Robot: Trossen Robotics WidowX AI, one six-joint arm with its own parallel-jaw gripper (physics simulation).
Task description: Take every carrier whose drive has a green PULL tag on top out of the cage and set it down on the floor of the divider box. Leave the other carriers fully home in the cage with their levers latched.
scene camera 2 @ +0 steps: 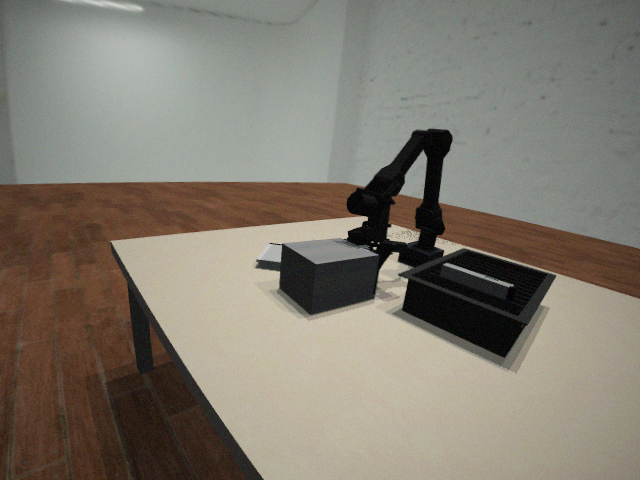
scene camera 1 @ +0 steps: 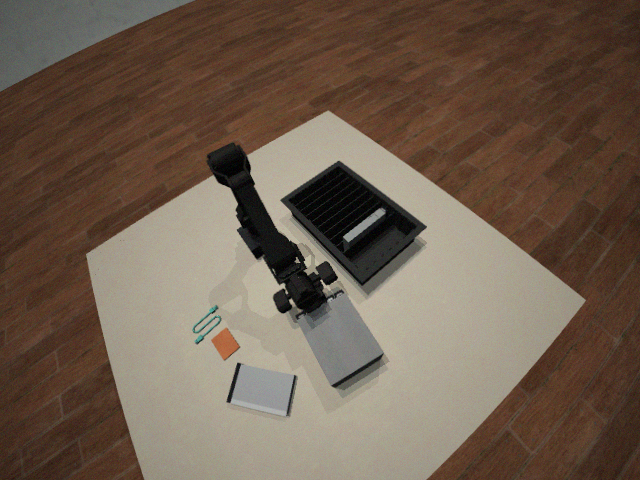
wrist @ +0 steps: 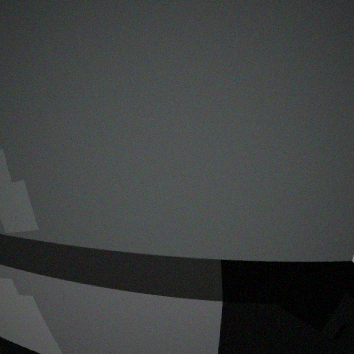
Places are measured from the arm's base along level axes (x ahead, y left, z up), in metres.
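Where they show: arm's base, origin of the base link: (scene camera 2: 425, 247).
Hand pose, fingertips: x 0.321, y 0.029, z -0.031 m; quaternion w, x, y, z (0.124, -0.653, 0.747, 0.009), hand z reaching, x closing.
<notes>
Things, the pixels of their top centre, and the offset from my fingertips. "pt": a spot on its surface instead.
- grey cage, middle of its top: (scene camera 2: 332, 248) (scene camera 1: 337, 333) 0.145 m ahead, 0.017 m right, 0.090 m up
- black divider box, middle of its top: (scene camera 2: 486, 274) (scene camera 1: 349, 212) 0.153 m back, 0.247 m left, 0.063 m up
- light grey carrier, middle of its top: (scene camera 2: 478, 274) (scene camera 1: 366, 223) 0.074 m back, 0.254 m left, 0.083 m up
- flat grey case, middle of its top: (scene camera 1: 260, 388) (scene camera 2: 280, 252) 0.123 m ahead, 0.267 m right, 0.002 m down
- orange card, middle of its top: (scene camera 1: 225, 343) 0.053 m back, 0.305 m right, 0.024 m down
- teal cable, surface spot: (scene camera 1: 214, 308) pt 0.176 m back, 0.288 m right, 0.023 m down
The grey cage (scene camera 1: 343, 341) (scene camera 2: 330, 279) stands on the table; its slotted front faces the arm, so the carriers in it and their levers are mostly hidden. My gripper (scene camera 1: 310, 302) (scene camera 2: 381, 264) is low at that front, shut on a carrier. This carrier (wrist: 175, 125) fills most of the wrist view as a plain grey surface with a dark front edge below; it hides the fingertips. No green tag shows. The black divider box (scene camera 1: 413, 227) (scene camera 2: 460, 320) stands beside the cage. One light grey carrier (scene camera 1: 364, 227) (scene camera 2: 478, 281) is inside it, near the end of the slots.
A flat grey case (scene camera 1: 263, 390) (scene camera 2: 268, 255) lies on the table beside the cage. An orange card (scene camera 1: 225, 343) and a teal cable (scene camera 1: 214, 308) lie near it, on the arm's side. The box's raised rim is close to the wrist and the cage front.
</notes>
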